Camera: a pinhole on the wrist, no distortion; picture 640 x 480 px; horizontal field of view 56.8 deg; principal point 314.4 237.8 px. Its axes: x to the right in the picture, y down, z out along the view. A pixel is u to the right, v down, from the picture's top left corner.
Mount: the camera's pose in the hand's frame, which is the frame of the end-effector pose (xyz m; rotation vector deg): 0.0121 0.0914 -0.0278 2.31 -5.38 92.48
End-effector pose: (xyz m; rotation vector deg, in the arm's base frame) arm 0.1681 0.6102 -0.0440 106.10 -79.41 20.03
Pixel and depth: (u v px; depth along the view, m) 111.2 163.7 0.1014
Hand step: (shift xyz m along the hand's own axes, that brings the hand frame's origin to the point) 0.0231 0.0486 0.0707
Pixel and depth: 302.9 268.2 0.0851
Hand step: 0.0051 0.0823 0.0566
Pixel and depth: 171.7 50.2 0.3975
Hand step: 0.1296 -0.0326 0.3645
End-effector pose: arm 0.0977 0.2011 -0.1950 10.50 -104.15 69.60
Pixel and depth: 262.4 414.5 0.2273
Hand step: -0.0620 0.0492 0.1944
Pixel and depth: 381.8 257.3 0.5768
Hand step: -0.0283 0.1066 0.5514
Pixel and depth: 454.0 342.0 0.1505
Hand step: -0.0208 0.1127 0.1241
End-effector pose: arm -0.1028 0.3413 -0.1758 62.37 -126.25 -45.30
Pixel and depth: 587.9 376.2 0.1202
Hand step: -0.0224 0.1352 0.0956
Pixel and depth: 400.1 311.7 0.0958
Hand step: -0.0035 0.0965 0.0683
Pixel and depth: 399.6 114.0 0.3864
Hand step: 0.0779 0.1172 0.3645
